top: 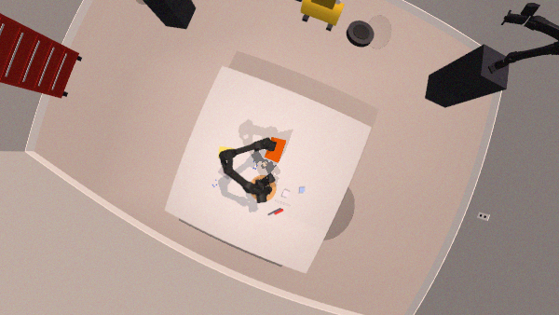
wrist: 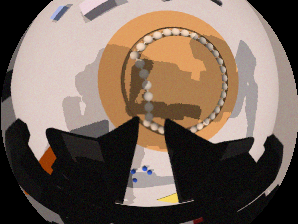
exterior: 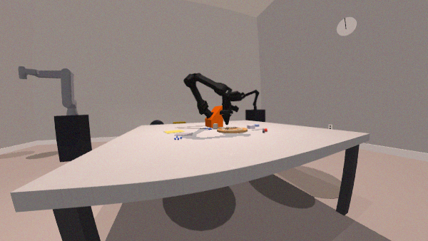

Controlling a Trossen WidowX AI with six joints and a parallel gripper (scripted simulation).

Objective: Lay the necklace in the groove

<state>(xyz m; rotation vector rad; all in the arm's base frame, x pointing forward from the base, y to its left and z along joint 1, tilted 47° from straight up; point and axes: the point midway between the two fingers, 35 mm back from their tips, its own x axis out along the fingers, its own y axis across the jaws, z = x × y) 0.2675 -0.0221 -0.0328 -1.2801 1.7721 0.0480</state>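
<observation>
My gripper tip is 50 mm short of the round tan bead board, 30 mm above it and 10 mm to the right of it. From my gripper tip the other things lie so: tool: 190 mm ahead, 160 mm to the left, 30 mm below; then white square: 180 mm to the left, 30 mm ahead, 20 mm below; then pale blue cube: 290 mm to the left, 30 mm below, 30 mm behind.
</observation>
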